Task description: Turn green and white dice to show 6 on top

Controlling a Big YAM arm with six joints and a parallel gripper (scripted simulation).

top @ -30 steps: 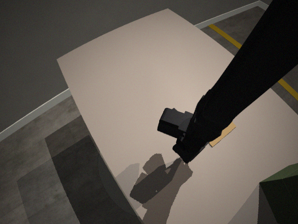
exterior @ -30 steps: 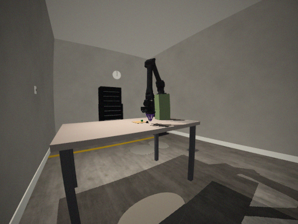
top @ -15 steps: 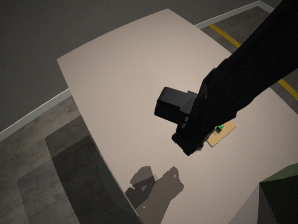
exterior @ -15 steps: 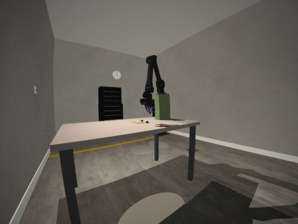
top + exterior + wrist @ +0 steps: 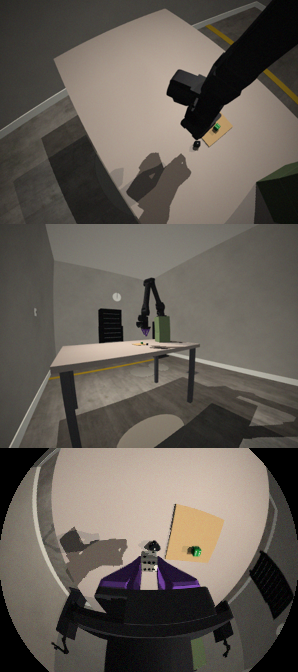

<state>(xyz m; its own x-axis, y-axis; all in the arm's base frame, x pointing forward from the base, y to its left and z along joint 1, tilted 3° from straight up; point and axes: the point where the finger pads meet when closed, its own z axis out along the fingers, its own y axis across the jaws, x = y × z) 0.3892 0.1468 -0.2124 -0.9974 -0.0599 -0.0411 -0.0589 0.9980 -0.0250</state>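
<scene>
Now: hand 120 mm to the left of the tan mat and 110 mm above it. The rest, counted from my hand: black die: 30 mm behind, 10 mm to the right, 100 mm below; then green die: 30 mm behind, 120 mm to the right, 100 mm below; then white die: right at my hand.
</scene>
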